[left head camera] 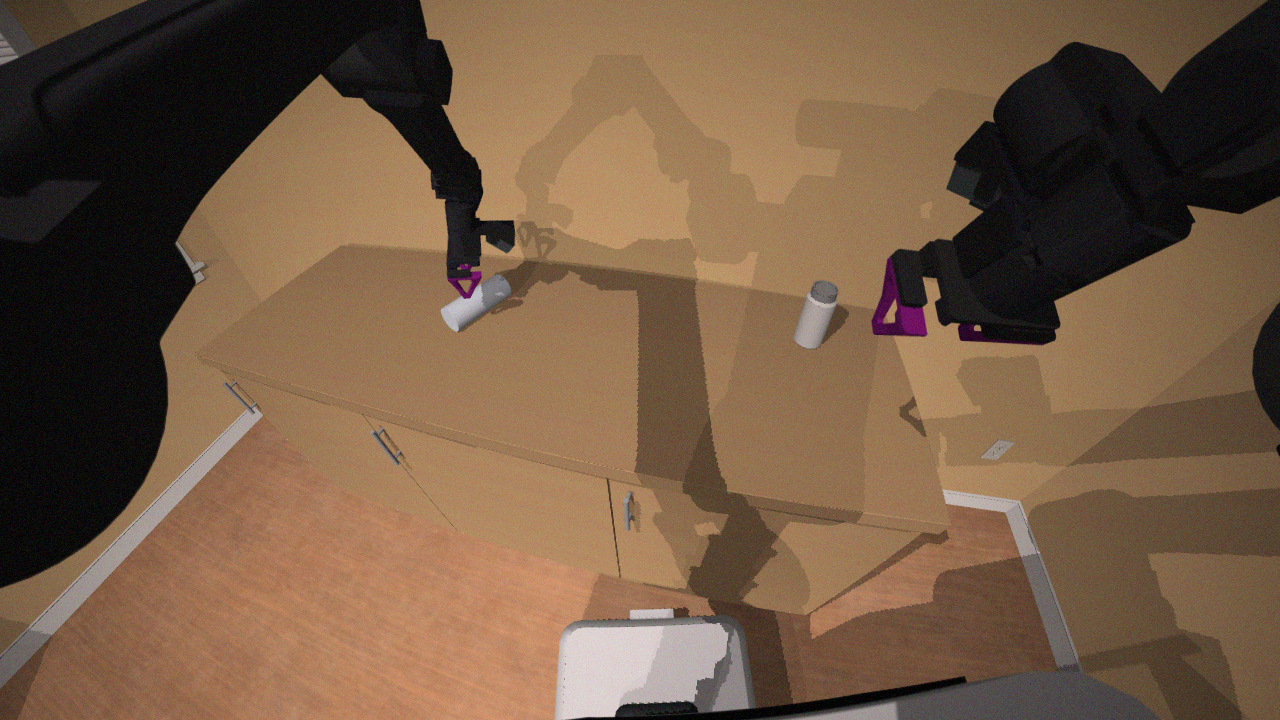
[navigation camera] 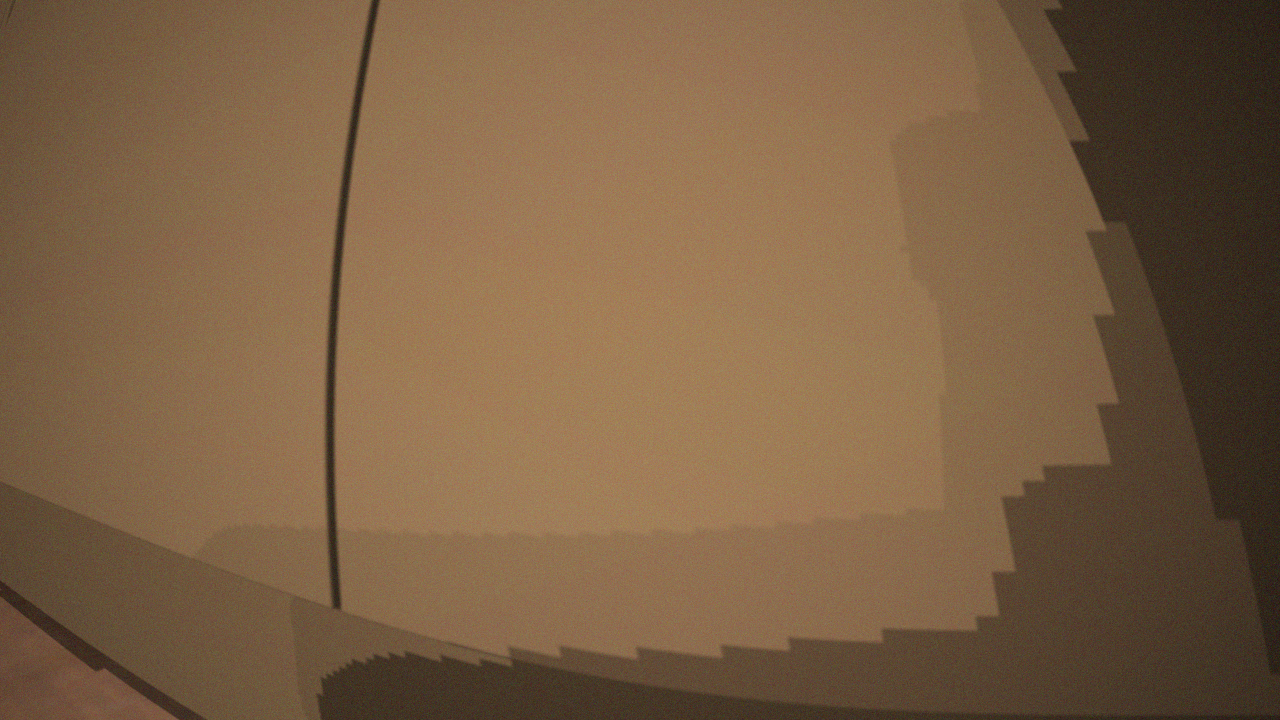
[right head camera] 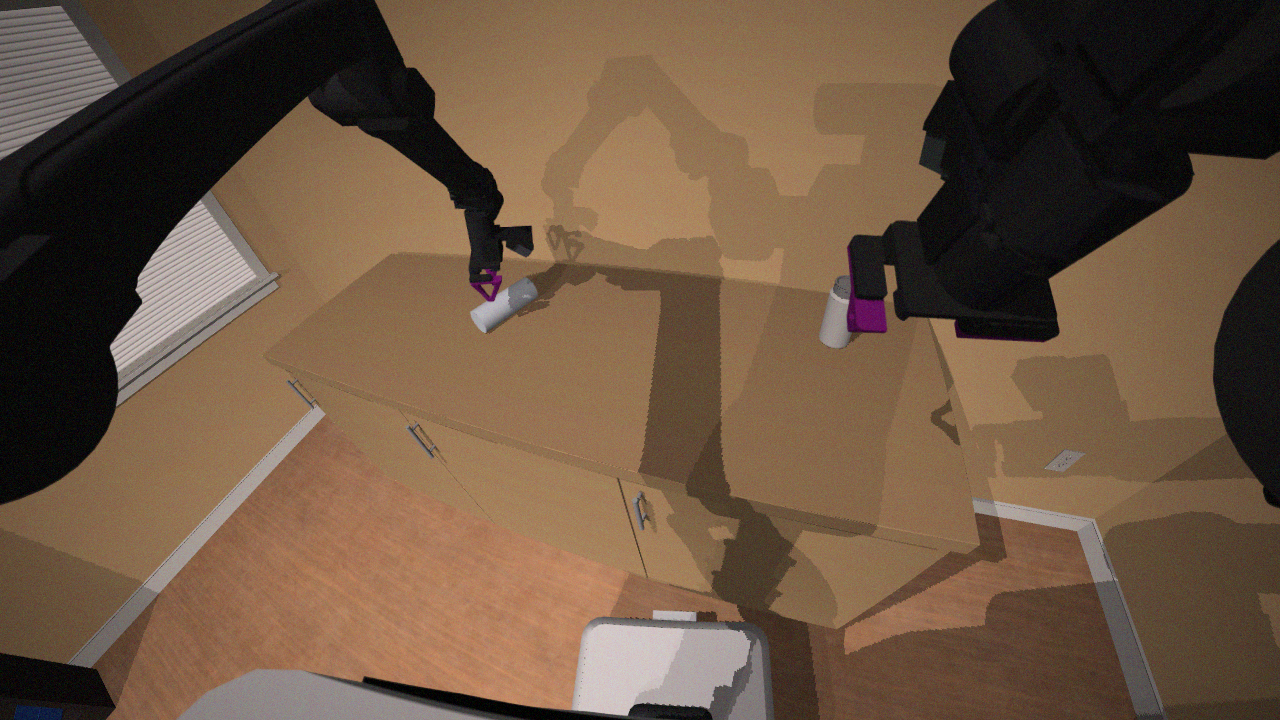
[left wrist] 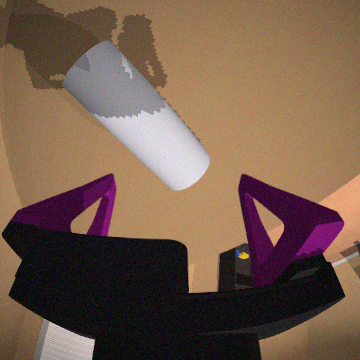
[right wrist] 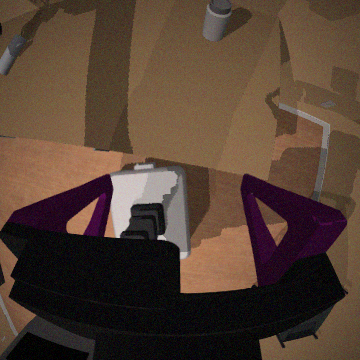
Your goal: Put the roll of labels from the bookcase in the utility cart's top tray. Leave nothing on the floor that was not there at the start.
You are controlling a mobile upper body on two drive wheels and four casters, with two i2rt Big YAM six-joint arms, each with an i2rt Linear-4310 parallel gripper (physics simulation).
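Places are measured from the left arm's base along level axes (x up, y left, z back), in metres.
Where they show: left gripper, fingertip midpoint: (left head camera: 466, 284) (right head camera: 491, 288) (left wrist: 176, 180); right gripper, fingertip midpoint: (left head camera: 918, 331) (right head camera: 903, 327) (right wrist: 176, 180).
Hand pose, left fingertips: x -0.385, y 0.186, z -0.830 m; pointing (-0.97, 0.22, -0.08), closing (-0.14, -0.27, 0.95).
Note:
Things, the pixels of their centre, and the offset from my left fingertips.
- plain white cylinder, body centre: (left wrist: 140, 118) (left head camera: 477, 301) (right head camera: 504, 304) (right wrist: 9, 54) dy +0.012, dx -0.083, dz -0.050 m
- white bottle with a grey cap, body centre: (right head camera: 841, 312) (left head camera: 816, 315) (right wrist: 216, 19) dy -0.774, dx -0.041, dz +0.078 m
A plain white cylinder (left head camera: 460, 313) (right head camera: 497, 310) (left wrist: 150, 125) (right wrist: 11, 55) lies on its side on the wooden cabinet (left head camera: 537, 376) (right head camera: 554, 385). I cannot tell whether it is the roll of labels. My left gripper (left head camera: 466, 295) (right head camera: 488, 298) (left wrist: 176, 180) is open and empty, above the cylinder; in its wrist view the near end shows between and beyond the fingertips. My right gripper (left head camera: 941, 334) (right head camera: 923, 327) (right wrist: 176, 180) is open and empty, high up at the right. The bookcase and the utility cart cannot be clearly made out.
A white bottle with a grey cap (left head camera: 812, 320) (right head camera: 835, 315) (right wrist: 215, 24) stands at the cabinet's right. A dark upright unit (left wrist: 227, 270) with small blue and yellow things shows behind the left fingers. My white base (left head camera: 608, 662) (right head camera: 626, 667) is before the cabinet; walls stand behind it.

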